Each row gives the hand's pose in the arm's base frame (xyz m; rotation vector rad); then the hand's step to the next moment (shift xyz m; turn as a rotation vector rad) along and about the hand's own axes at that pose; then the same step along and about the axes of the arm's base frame.
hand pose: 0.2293 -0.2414 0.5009 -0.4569 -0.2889 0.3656
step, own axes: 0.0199 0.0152 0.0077 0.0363 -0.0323 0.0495
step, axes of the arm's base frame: 0.0109 0.0236 0.0031 0.0241 0.0062 0.0647
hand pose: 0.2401 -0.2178 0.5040 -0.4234 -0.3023 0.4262
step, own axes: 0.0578 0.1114 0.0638 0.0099 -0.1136 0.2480
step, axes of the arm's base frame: -0.0103 0.1395 0.0160 -0.0445 -0.0075 0.2692
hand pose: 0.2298 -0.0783 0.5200 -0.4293 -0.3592 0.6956
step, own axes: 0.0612 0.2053 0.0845 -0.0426 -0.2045 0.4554
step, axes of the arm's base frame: -0.1044 0.2045 -0.0181 -0.1273 -0.0522 0.4818
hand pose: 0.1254 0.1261 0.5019 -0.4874 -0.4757 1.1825
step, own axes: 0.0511 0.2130 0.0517 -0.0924 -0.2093 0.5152
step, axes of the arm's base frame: -0.1743 0.1182 -0.0793 -0.1741 -0.0943 0.5278
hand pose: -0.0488 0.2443 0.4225 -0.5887 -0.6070 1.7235
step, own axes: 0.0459 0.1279 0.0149 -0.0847 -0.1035 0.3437
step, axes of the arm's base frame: -0.1111 0.0167 -0.0779 -0.1370 -0.0929 0.3296
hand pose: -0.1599 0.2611 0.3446 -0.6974 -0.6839 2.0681
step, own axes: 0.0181 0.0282 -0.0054 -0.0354 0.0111 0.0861
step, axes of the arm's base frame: -0.0204 0.0019 -0.0271 -0.0468 -0.0539 0.0607
